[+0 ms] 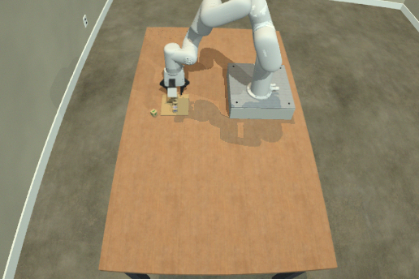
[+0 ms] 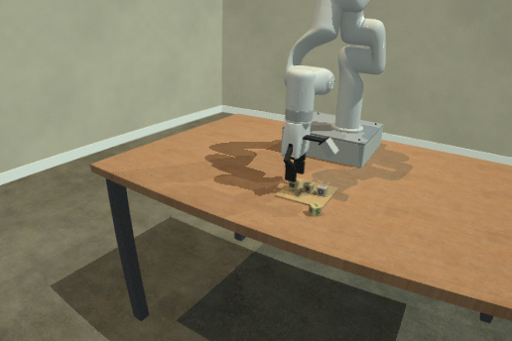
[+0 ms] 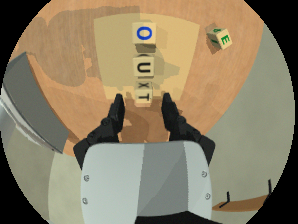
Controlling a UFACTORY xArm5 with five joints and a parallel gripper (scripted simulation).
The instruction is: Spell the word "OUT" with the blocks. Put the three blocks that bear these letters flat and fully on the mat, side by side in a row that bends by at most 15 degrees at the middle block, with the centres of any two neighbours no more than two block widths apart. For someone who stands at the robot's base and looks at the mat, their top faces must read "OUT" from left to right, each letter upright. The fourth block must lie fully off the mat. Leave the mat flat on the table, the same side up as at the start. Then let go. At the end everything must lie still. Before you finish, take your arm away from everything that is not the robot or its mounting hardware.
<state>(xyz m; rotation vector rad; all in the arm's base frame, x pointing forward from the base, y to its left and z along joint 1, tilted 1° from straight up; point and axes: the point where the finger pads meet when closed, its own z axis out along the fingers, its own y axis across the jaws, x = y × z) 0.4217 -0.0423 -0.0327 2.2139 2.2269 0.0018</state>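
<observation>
The U block lies 40 mm to the left of my hand and 40 mm below it. The rest, counted from my hand: tan mat 50 mm below, 40 mm to the left.
</observation>
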